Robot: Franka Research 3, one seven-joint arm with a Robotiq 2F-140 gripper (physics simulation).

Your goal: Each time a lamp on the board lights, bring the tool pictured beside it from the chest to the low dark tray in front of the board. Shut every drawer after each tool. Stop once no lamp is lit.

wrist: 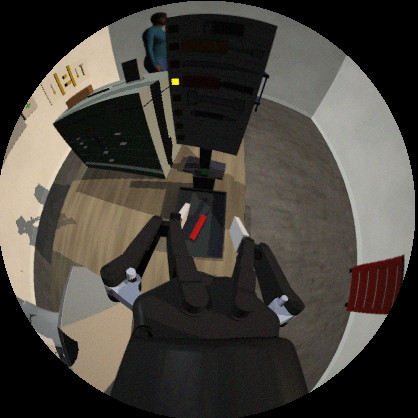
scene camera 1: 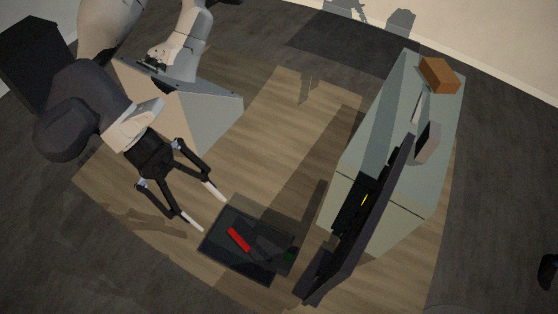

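My gripper (scene camera 1: 215, 212) (wrist: 209, 217) is open and empty, at the near side of the low dark tray and above it. A red-handled tool (scene camera 1: 239, 240) (wrist: 198, 228) with a dark shaft lies in the tray (scene camera 1: 234, 274) (wrist: 216, 251). The dark board (scene camera 1: 376, 210) (wrist: 220, 131) stands behind the tray and shows dim tool pictures in the wrist view. One lamp (scene camera 1: 364, 199) (wrist: 175, 81) is lit yellow, beside a picture of a tool with a dark red handle. The chest (scene camera 1: 440, 172) (wrist: 112, 135) stands left of the board in the wrist view; its drawer fronts look shut there.
An orange-brown box (scene camera 1: 438, 76) (wrist: 80, 96), a thin light object (scene camera 1: 419, 109) and a dark-faced block (scene camera 1: 428, 143) (wrist: 131, 70) are on top of the chest. A grey-and-beige angular stand (scene camera 1: 212, 112) (wrist: 95, 330) is beside the arm. A person (wrist: 156, 45) stands behind the board.
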